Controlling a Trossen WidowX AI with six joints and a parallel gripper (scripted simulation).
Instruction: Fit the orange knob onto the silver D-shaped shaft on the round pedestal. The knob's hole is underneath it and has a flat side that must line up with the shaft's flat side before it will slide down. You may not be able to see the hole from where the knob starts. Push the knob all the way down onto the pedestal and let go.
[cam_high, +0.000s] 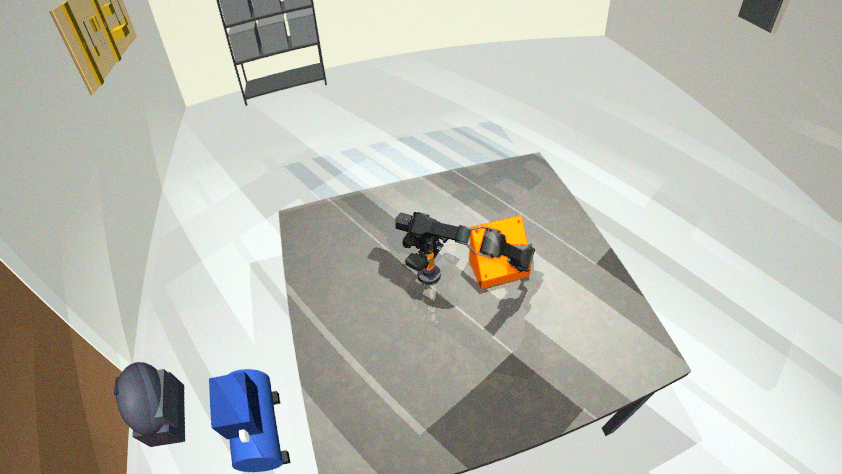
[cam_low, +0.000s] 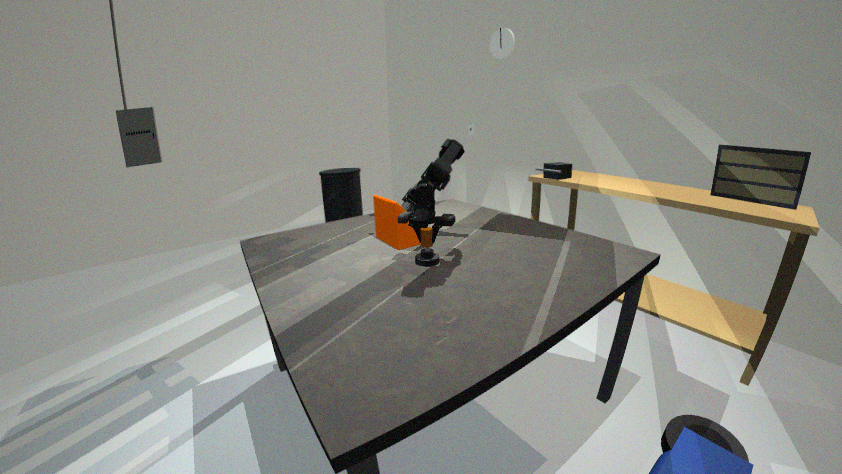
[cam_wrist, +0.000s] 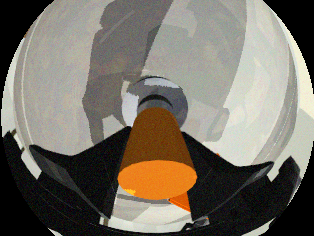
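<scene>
The orange knob lies 3 cm above my gripper tip. Round my gripper tip: round pedestal: 4 cm below.
</scene>
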